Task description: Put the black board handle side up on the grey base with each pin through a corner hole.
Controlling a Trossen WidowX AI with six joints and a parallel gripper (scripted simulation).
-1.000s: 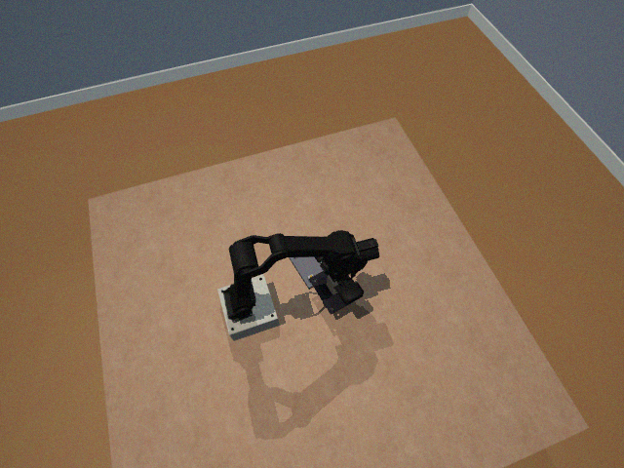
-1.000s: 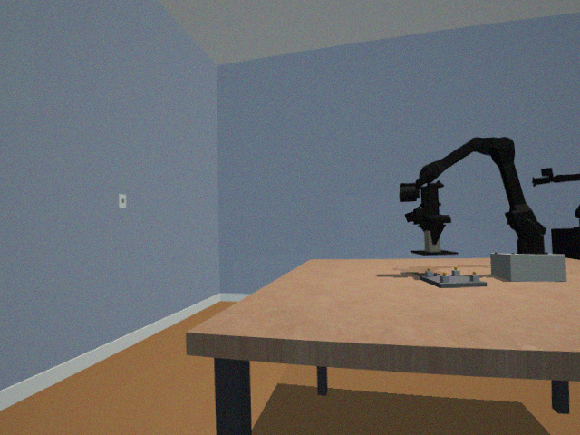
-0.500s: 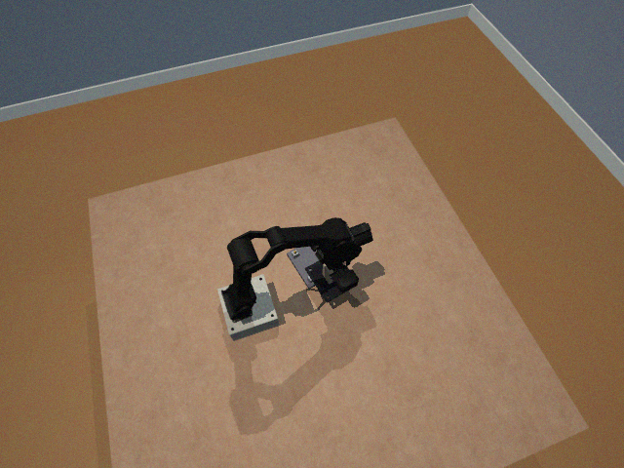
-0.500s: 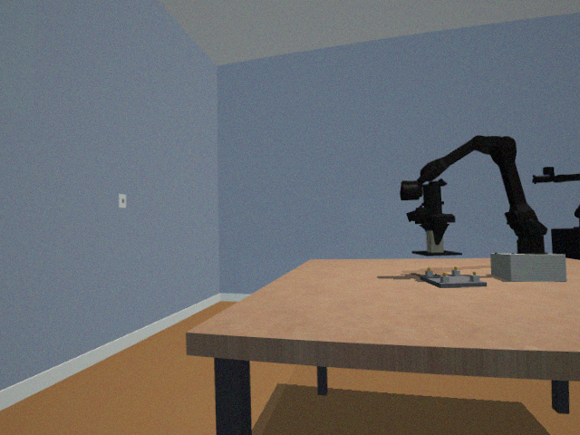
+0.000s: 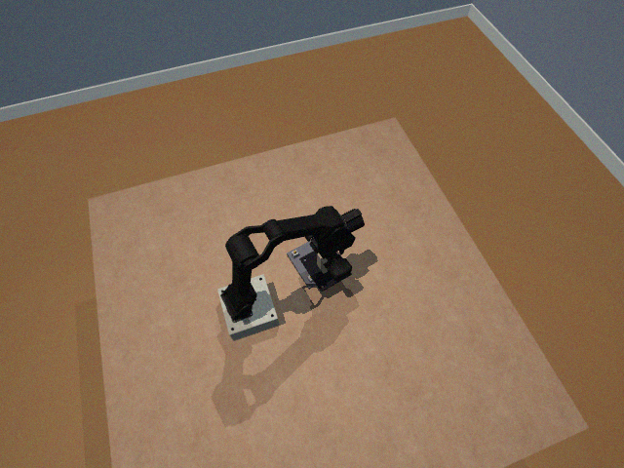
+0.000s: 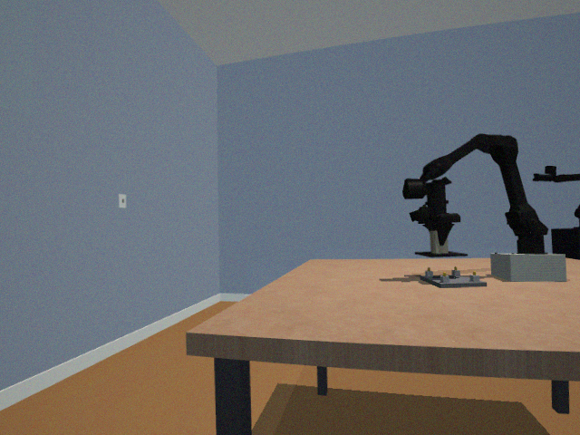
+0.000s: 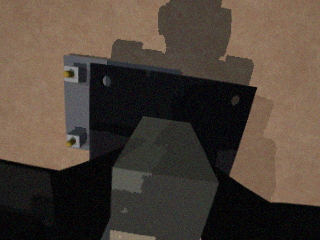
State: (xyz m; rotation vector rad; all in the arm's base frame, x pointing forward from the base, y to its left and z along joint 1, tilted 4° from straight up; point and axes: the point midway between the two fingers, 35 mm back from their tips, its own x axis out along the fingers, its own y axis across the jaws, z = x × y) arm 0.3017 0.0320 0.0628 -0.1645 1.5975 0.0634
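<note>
My gripper tip is now 11 cm above the grey base, 6 cm to the right of it and 1 cm past it. The rest, counted from my gripper tip: flat black board: 1 cm below.
</note>
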